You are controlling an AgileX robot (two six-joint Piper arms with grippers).
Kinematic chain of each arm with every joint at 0, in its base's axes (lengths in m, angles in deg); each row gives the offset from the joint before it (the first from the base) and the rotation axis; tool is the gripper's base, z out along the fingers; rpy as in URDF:
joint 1: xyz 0 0 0.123 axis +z
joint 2: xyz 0 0 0 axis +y
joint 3: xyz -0.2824 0 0.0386 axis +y
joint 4: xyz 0.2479 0 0.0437 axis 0.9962 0 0.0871
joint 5: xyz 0 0 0 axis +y
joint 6: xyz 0.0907 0 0.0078 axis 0.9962 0 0.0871
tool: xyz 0 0 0 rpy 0 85 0
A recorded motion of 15 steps. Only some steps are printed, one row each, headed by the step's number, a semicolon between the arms.
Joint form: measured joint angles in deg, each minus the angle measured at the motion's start. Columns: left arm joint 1, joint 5, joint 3, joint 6, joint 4, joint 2; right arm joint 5, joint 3, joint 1, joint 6, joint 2, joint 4.
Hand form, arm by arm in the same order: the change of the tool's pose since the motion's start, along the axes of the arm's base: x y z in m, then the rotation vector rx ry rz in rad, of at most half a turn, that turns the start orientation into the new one. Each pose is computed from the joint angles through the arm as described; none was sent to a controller.
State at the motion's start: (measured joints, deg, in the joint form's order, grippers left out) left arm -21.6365 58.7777 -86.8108 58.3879 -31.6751 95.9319; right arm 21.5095 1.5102 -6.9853 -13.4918 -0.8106 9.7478
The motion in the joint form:
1: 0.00 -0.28 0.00 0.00 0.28 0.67; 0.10 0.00 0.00 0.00 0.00 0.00
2: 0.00 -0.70 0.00 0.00 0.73 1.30; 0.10 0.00 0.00 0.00 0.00 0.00
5: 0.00 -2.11 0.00 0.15 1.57 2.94; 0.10 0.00 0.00 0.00 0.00 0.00
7: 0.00 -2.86 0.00 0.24 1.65 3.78; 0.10 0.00 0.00 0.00 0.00 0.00
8: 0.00 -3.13 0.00 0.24 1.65 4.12; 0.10 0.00 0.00 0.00 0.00 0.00
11: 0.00 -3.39 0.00 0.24 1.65 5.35; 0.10 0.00 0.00 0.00 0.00 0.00
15: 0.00 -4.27 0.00 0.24 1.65 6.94; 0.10 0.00 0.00 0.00 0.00 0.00
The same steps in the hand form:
1: 0.0028 -0.0006 -0.0043 0.0075 0.0051 0.0022; 0.0000 0.0000 -0.0001 0.0002 0.0017 0.0003
2: 0.0057 -0.0010 -0.0084 0.0168 0.0065 0.0053; 0.0000 0.0000 -0.0001 0.0002 0.0017 0.0003
5: 0.0133 -0.0023 -0.0187 0.0350 0.0061 0.0141; 0.0000 0.0000 -0.0001 0.0002 0.0017 0.0003
7: 0.0170 -0.0034 -0.0239 0.0388 0.0075 0.0192; 0.0000 0.0000 -0.0001 0.0002 0.0017 0.0003
8: 0.0184 -0.0038 -0.0260 0.0398 0.0092 0.0215; 0.0000 0.0000 -0.0001 0.0002 0.0017 0.0003
11: 0.0225 -0.0053 -0.0340 0.0467 0.0253 0.0235; 0.0000 0.0000 -0.0001 0.0002 0.0017 0.0003
15: 0.0282 -0.0071 -0.0443 0.0534 0.0383 0.0308; 0.0000 0.0000 -0.0001 0.0002 0.0017 0.0003

